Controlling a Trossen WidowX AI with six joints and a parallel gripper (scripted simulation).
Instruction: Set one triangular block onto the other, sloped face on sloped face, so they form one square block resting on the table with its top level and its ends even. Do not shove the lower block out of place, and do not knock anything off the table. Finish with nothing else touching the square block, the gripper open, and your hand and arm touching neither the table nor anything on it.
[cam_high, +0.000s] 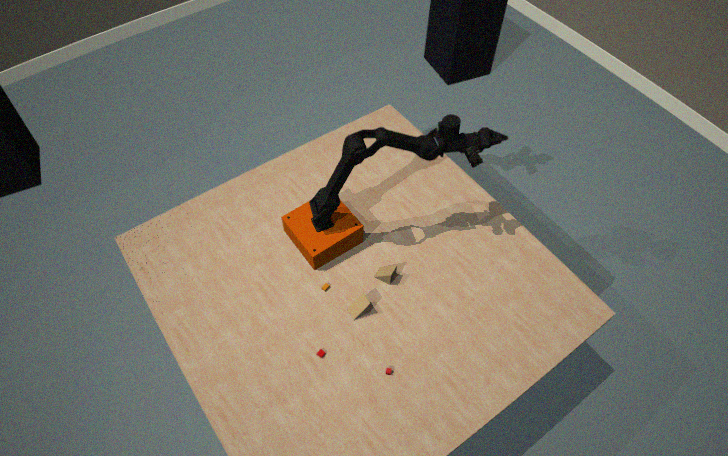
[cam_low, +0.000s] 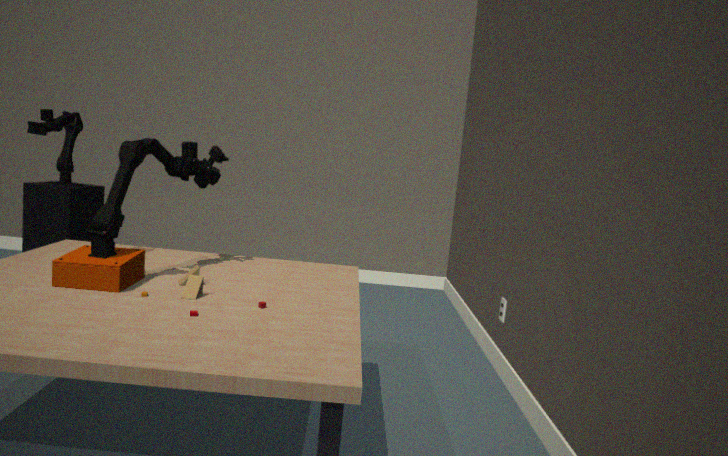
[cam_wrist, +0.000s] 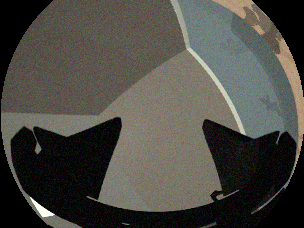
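Now: gripper tip 590 mm to the left of the triangular block, 370 mm above it and 190 mm short of it. Round my gripper tip: orange cube 670 mm to the right, 380 mm below, 70 mm ahead.
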